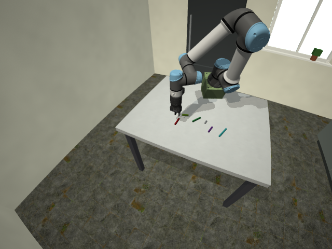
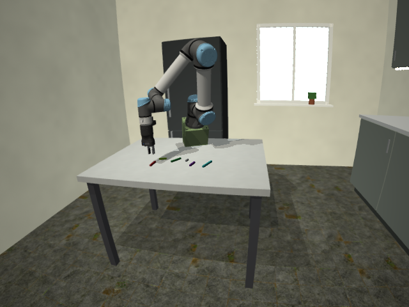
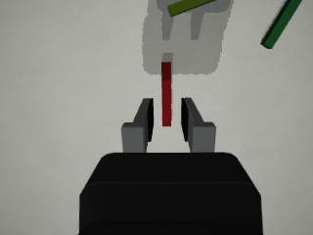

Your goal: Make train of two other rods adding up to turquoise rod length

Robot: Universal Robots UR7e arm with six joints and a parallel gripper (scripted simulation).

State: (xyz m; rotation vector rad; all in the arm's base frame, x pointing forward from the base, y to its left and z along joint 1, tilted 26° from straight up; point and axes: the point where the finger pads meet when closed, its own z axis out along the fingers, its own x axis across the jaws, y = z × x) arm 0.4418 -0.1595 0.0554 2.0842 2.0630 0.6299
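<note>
My gripper is now 80 mm above the red rod. The rest, counted from my hand: lime rod (90 mm behind, 80 mm below, 20 mm to the left); green rod (120 mm to the left, 90 mm behind, 80 mm below); grey rod (190 mm to the left, 100 mm behind, 80 mm below).
</note>
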